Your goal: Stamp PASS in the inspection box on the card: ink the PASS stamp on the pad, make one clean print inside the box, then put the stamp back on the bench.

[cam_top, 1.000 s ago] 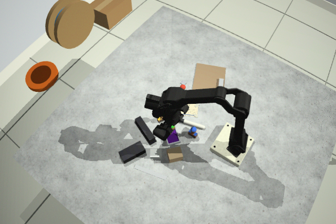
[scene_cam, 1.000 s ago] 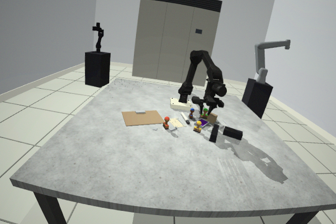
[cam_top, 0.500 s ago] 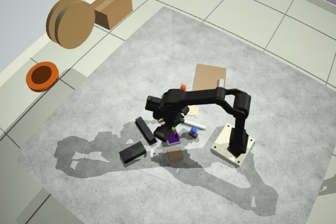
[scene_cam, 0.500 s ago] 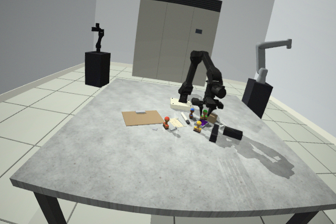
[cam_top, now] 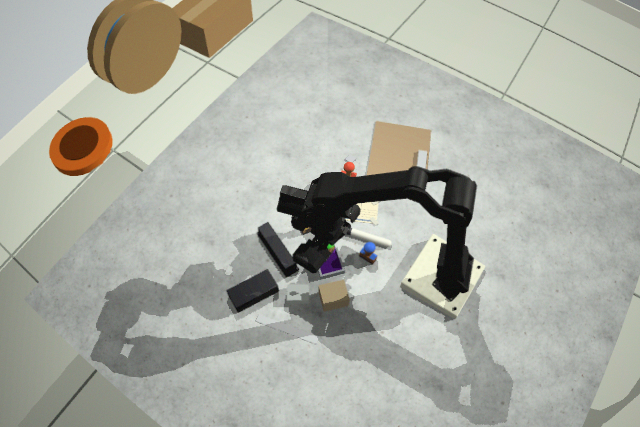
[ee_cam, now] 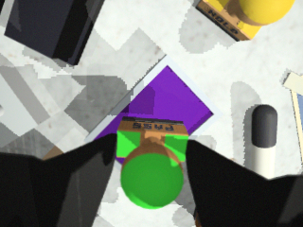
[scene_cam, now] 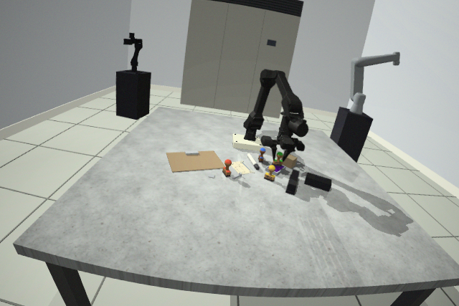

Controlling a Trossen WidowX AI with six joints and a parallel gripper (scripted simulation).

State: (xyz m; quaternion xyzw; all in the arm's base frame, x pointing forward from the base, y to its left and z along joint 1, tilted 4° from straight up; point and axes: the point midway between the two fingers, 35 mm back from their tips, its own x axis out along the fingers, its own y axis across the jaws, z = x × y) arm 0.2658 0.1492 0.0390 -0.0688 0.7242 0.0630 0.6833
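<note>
The purple ink pad lies 5 cm below my gripper tip. The rest, counted from my gripper tip: yellow-knobbed stamp: 9 cm ahead, 3 cm to the right, 3 cm below; blue-knobbed stamp: 7 cm behind, 7 cm to the right, 3 cm below; green pass stamp: right at my gripper tip.
</note>
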